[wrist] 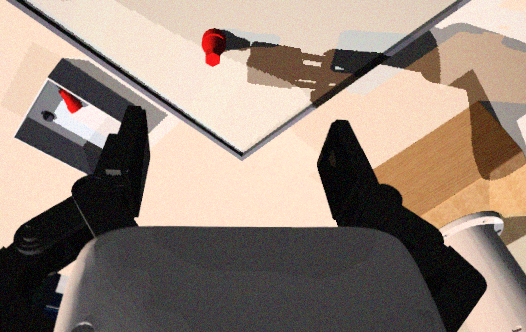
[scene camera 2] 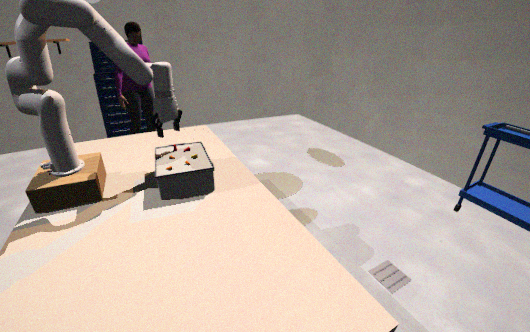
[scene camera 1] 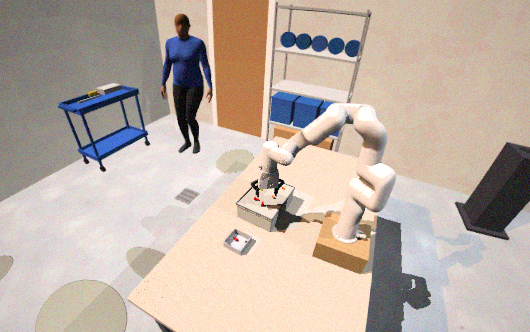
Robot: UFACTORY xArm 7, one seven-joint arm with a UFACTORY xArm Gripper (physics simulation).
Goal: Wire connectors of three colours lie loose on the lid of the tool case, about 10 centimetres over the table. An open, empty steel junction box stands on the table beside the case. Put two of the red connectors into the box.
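Places are measured from the arm's base along level axes (x ahead, y left, z up), in centimetres.
Pixels of known places: gripper, fingertip midpoint: (wrist: 239, 136) (scene camera 2: 169, 133) (scene camera 1: 266, 195); arm's base at its link origin: (wrist: 459, 238) (scene camera 2: 68, 168) (scene camera 1: 344, 233).
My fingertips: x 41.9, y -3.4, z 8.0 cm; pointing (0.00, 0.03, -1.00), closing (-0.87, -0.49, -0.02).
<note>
For each thing: its top centre in the pictures, then the offset to it from my fingertips. "*": a spot on its surface instead. Level surfaces: height alone.
- lid's edge at a spot on its surface: (scene camera 2: 169, 168) (scene camera 1: 283, 187) * dx -4.9, dy -18.1, dz -7.7 cm
- steel junction box at its top centre: (wrist: 73, 135) (scene camera 1: 237, 238) dx +7.1, dy +20.1, dz -14.7 cm
- red connector at its top centre: (wrist: 66, 105) (scene camera 1: 235, 237) dx +9.1, dy +18.4, dz -16.7 cm
- table at its surface level: dz -18.5 cm
The tool case's pale lid (scene camera 1: 246, 202) (scene camera 2: 200, 163) (wrist: 165, 55) bears loose connectors: a red one (scene camera 1: 262, 204) (scene camera 2: 175, 147) (wrist: 213, 44), a second red one (scene camera 1: 256, 199) (scene camera 2: 187, 149), several orange ones, such as one at the lid's edge (scene camera 1: 283, 188) (scene camera 2: 169, 168), and a yellow one (scene camera 2: 194, 156). The steel junction box (scene camera 1: 248, 246) (wrist: 90, 84) stands on the table beside the case, with a red connector (scene camera 1: 236, 239) (wrist: 70, 101) inside. It does not show in scene camera 2. My gripper (scene camera 1: 266, 196) (scene camera 2: 168, 132) (wrist: 239, 136) is wide open and empty, raised above lid height near the case.
The arm's wooden base block (scene camera 1: 340, 252) (scene camera 2: 65, 190) (wrist: 425, 172) stands on the table (scene camera 1: 215, 290) (scene camera 2: 210, 260) beside the case. A person in blue (scene camera 1: 185, 60), a blue cart (scene camera 1: 115, 137) (scene camera 2: 505, 200) and a person in purple (scene camera 2: 142, 52) are away from the table.
</note>
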